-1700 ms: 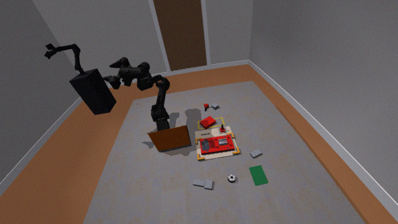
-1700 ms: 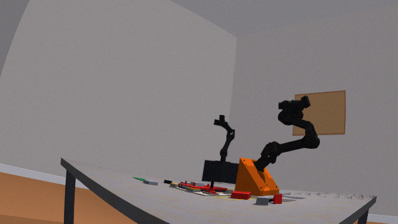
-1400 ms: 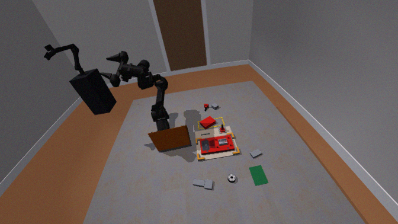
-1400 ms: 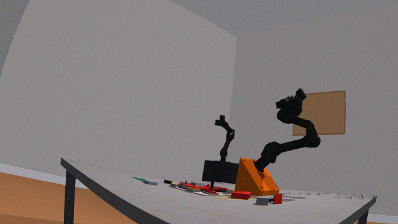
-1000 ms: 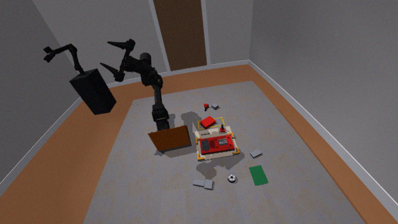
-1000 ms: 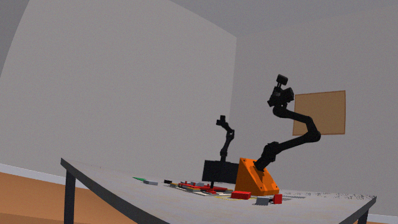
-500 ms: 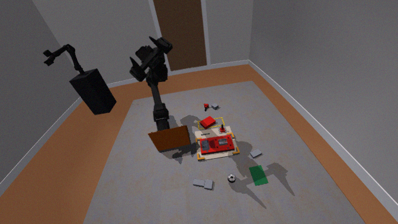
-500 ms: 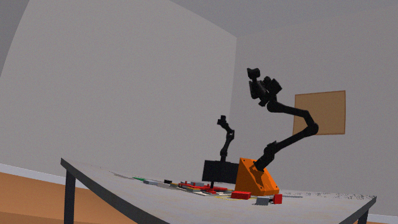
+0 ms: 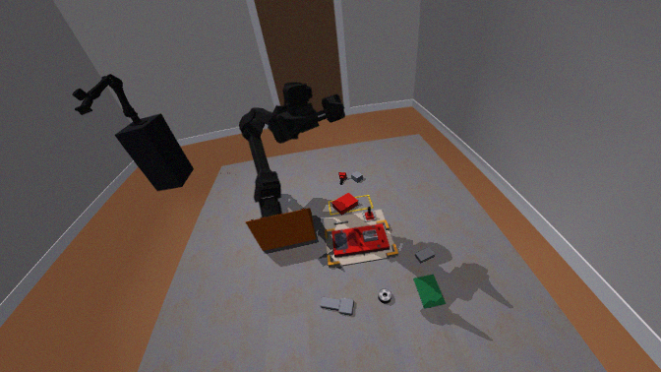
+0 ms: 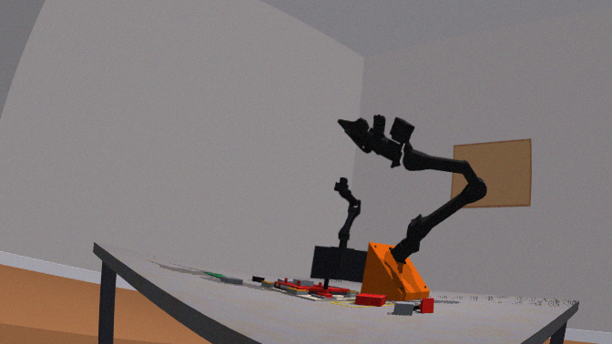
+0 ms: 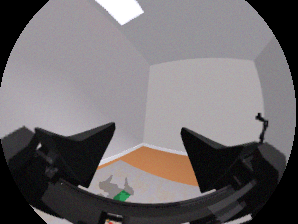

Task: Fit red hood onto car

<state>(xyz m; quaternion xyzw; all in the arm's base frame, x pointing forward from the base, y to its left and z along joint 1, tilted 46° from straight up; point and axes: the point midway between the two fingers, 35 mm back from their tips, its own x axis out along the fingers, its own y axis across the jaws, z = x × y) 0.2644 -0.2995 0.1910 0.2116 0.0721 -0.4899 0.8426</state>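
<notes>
My gripper tip is now 51 cm above the red hood, 24 cm to the right of it and 3 cm short of it. Round my gripper tip: grey engine block: 51 cm below, 10 cm ahead, 4 cm to the left; then green plate: 53 cm below, 24 cm ahead, 18 cm to the right; then jig: 52 cm below, 7 cm ahead, 5 cm to the left.
</notes>
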